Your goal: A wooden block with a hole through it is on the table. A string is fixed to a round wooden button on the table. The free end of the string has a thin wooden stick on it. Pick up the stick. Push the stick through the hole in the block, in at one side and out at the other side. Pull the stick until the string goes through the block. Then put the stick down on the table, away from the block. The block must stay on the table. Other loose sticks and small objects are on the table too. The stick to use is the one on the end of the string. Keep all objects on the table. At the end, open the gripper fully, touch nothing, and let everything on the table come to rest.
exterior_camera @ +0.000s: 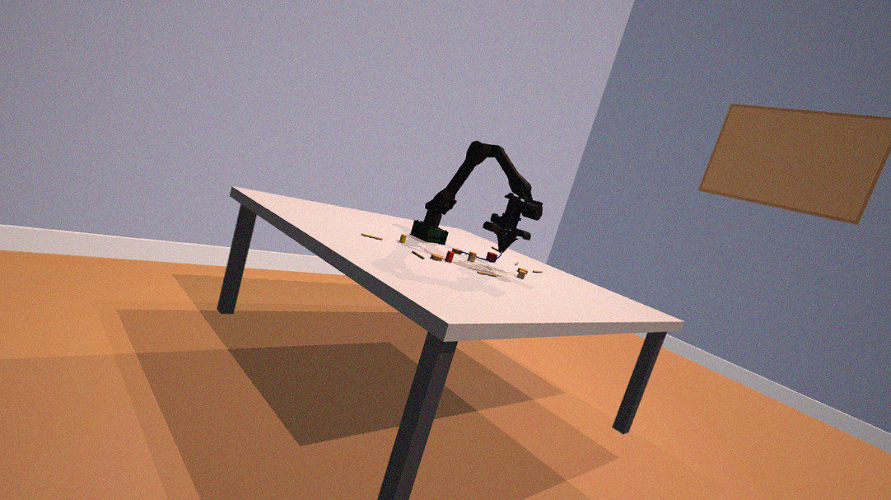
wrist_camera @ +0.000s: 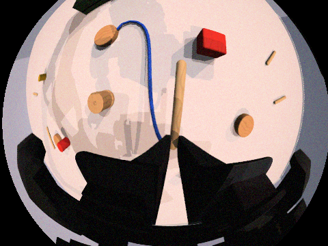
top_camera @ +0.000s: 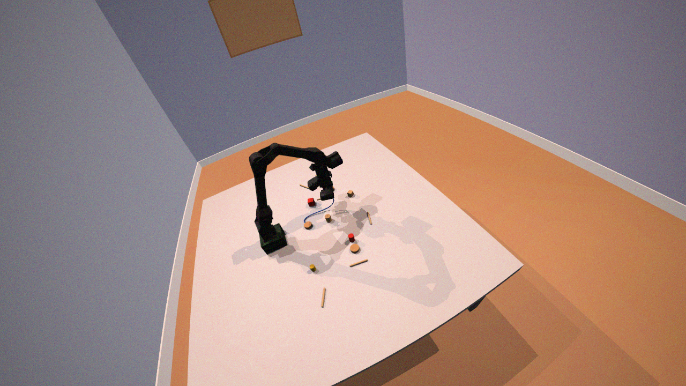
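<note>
My gripper tip is 10 cm past the red block, 7 cm to the right of it and 4 cm above it. Also, from my gripper tip: small wooden block (11 cm ahead, 2 cm to the left, 5 cm below); wooden cylinder (5 cm behind, 9 cm to the right, 4 cm below); thin wooden stick (1 cm behind).
</note>
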